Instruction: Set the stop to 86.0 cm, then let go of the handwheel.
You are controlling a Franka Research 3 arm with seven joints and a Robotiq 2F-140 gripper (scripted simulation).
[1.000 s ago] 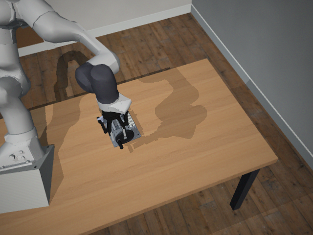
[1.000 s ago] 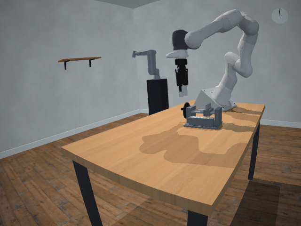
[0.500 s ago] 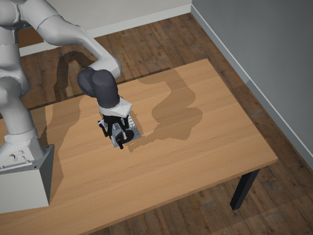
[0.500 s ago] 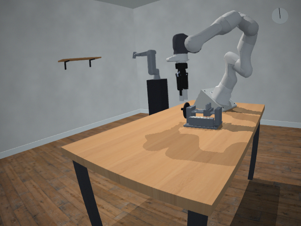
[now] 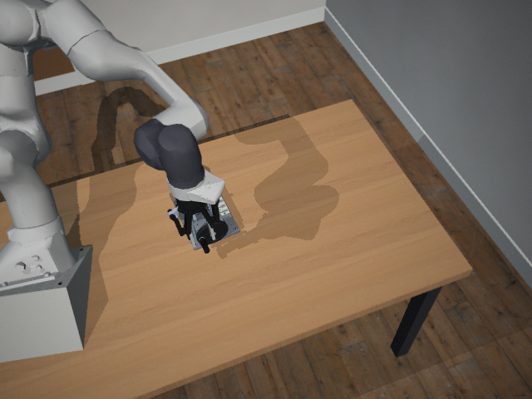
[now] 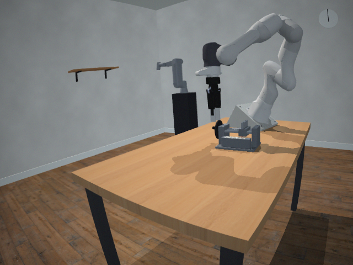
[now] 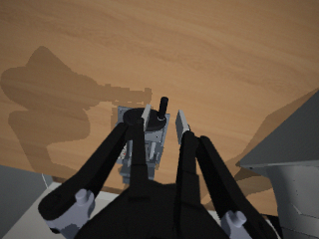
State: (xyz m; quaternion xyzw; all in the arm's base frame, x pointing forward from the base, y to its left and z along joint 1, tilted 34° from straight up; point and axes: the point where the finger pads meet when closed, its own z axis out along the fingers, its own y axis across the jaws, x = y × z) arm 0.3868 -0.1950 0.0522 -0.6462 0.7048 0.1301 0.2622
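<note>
My gripper is now 70 mm above the black handwheel, 20 mm to the right of it and 10 mm short of it. Round my hand: sliding stop block (170 mm to the left, 50 mm below, 50 mm ahead).
</note>
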